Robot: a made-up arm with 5 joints.
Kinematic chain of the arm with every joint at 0, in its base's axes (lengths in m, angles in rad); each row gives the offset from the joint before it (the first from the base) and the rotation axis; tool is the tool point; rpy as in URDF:
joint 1: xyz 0 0 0.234 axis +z
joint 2: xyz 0 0 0 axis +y
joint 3: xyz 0.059 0 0.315 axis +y
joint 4: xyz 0.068 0 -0.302 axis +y
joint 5: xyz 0.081 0 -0.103 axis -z
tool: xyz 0 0 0 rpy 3.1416 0 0
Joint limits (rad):
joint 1: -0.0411..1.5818
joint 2: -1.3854..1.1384
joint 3: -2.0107..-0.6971
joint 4: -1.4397..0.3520
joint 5: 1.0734..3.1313
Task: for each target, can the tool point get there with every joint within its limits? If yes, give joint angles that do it. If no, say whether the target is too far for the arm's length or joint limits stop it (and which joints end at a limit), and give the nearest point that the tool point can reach.
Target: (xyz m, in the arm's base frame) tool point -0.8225 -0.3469 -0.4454
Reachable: no: too far | nearest point -0.4909 -0.2071 0.5321 | short by 1.042 m
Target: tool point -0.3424 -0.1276 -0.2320
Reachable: no: joint limits stop it (at a limit: joint 1, joint 2, joint 3, joint 4) | nearest point -0.0025 0.2266 -0.1197 | short by 0.504 m
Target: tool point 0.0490 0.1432 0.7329
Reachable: yes | joints 1.2413 -0.5419 -1.0457 -1.1779 2.7207
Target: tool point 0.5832 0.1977 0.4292
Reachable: yes | joints 0.3269 0.7641 -1.7654 -0.9611 2.4958
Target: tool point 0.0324 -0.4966 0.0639
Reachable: no: joint limits stop it (at a limit: joint 1, joint 2, joint 3, joint 4) | nearest point 0.0059 -0.5328 0.5321 | short by 0.470 m
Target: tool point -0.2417 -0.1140 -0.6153
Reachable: no: too far | nearest point -0.0025 0.2266 -0.1197 | short by 0.647 m
